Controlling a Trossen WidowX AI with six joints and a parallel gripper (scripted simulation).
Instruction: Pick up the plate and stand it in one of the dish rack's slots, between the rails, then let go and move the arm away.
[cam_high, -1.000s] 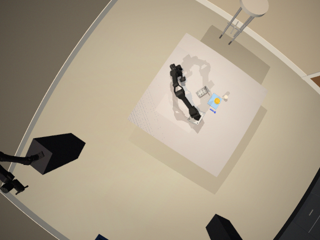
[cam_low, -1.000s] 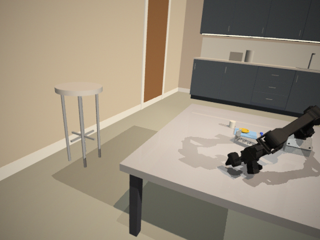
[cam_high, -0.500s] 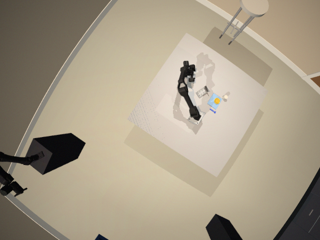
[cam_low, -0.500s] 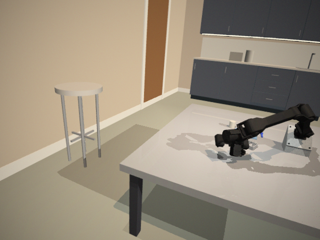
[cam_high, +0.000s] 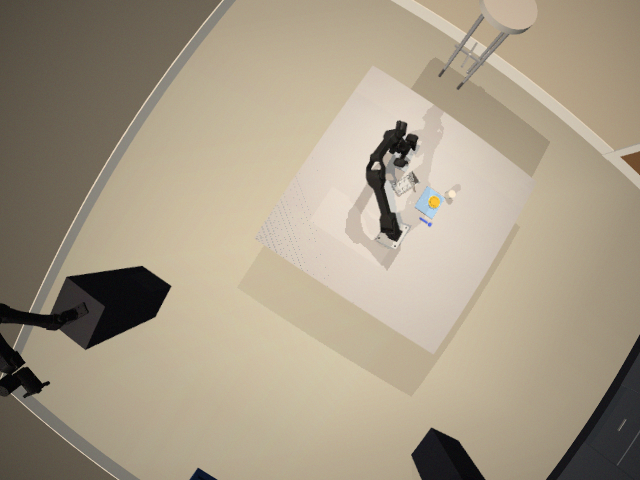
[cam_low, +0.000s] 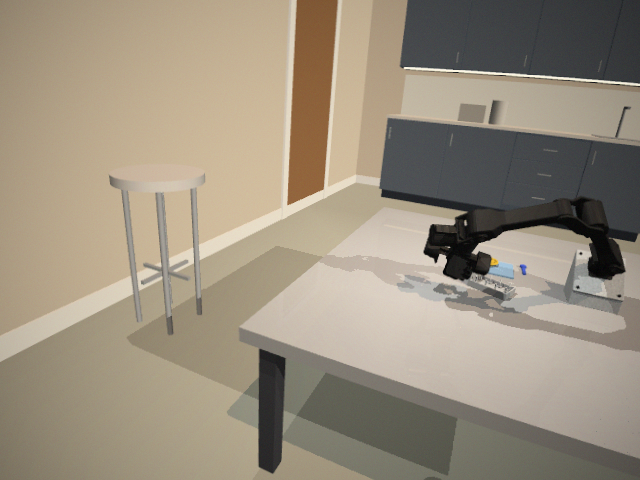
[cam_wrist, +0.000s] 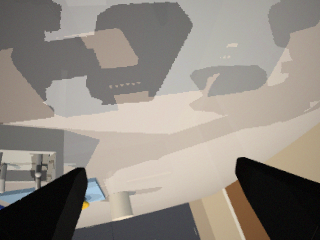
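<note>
Right now the yellow plate is 13 cm behind my gripper tip, 26 cm to the right of it and 5 cm below it. The rest, counted from my gripper tip: cream cup 4 cm behind, 32 cm to the right, 4 cm below; blue spoon 26 cm behind, 29 cm to the right, 6 cm below; grey dish rack 14 cm behind, 5 cm to the right, 4 cm below.
</note>
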